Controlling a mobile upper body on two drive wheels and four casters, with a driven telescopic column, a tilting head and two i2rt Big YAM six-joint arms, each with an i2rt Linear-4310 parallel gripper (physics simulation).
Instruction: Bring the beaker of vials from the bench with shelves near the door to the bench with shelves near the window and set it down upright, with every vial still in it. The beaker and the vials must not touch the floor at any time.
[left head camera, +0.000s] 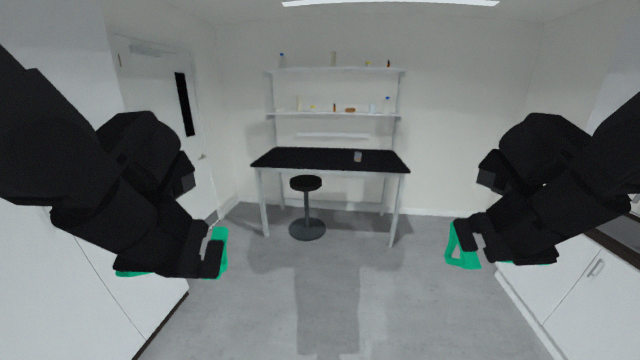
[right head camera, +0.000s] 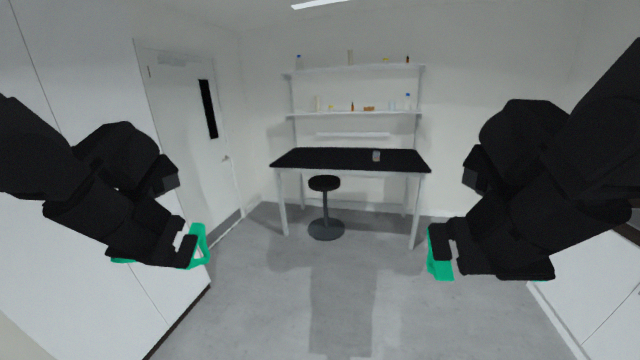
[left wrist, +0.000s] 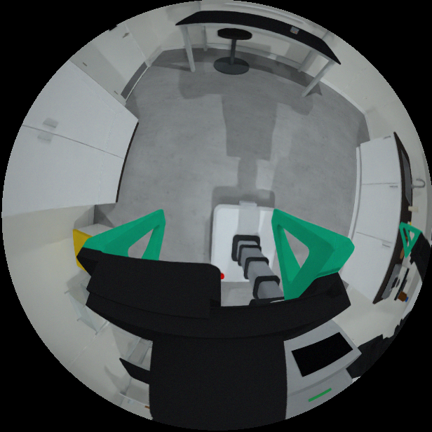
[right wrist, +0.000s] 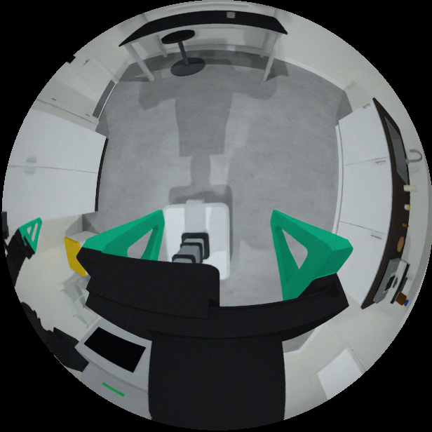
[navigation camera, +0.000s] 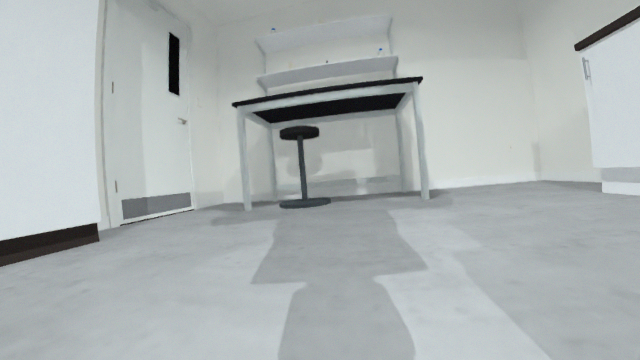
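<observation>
The beaker of vials (left head camera: 357, 157) (right head camera: 376, 156) (left wrist: 294, 30) (right wrist: 230, 15) stands small and far off on the black top of the bench with shelves near the door (left head camera: 300, 159) (right head camera: 320, 159) (left wrist: 225, 19) (right wrist: 175, 22) (navigation camera: 330, 91), right of its middle in the head views. The single vials are too small to tell apart. My left gripper (left wrist: 218, 215) is open and empty, at the left of the head views, far from the bench. My right gripper (right wrist: 217, 215) is open and empty, at the right of the head views, also far from the bench. The window bench is not clearly identifiable.
A black stool (left head camera: 306, 183) (right head camera: 324, 183) (navigation camera: 299, 133) stands at the bench's front, left of the beaker. The door (left head camera: 165, 115) (navigation camera: 150, 115) and a white cabinet (left wrist: 75, 145) are at the left. A sink counter (left wrist: 380, 185) (right wrist: 367, 175) runs along the right. Two shelves (left head camera: 335, 114) hold bottles.
</observation>
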